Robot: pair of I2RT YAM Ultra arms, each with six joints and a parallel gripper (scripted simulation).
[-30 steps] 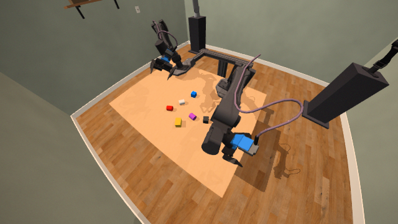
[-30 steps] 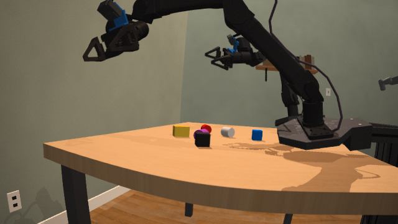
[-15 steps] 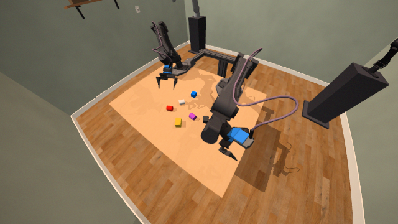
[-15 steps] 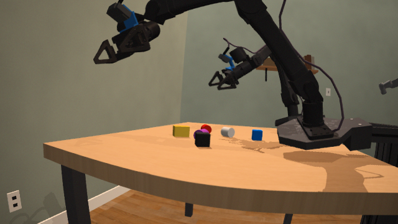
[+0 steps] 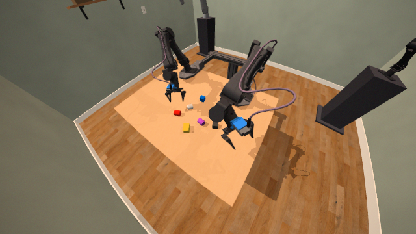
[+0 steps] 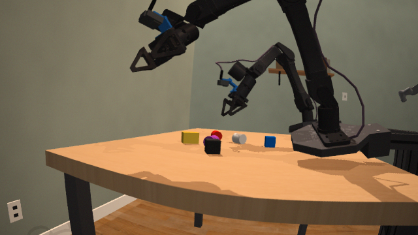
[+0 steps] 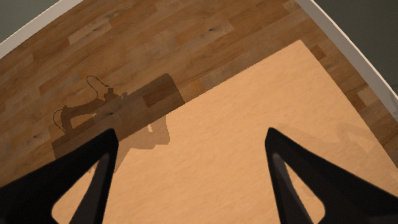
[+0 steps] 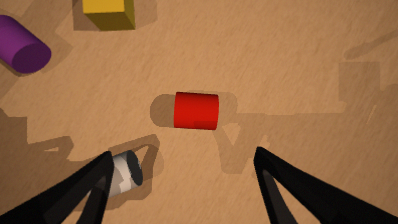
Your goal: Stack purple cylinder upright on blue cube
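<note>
Right now my left hand is 7 cm past the purple cylinder, 32 cm to the left of it and 20 cm above it. Also, from my left hand: black cube (10 cm behind, 22 cm to the right, 20 cm below); then white cylinder (12 cm behind, 48 cm to the right, 20 cm below); then yellow block (3 cm ahead, 37 cm to the right, 20 cm below).
</note>
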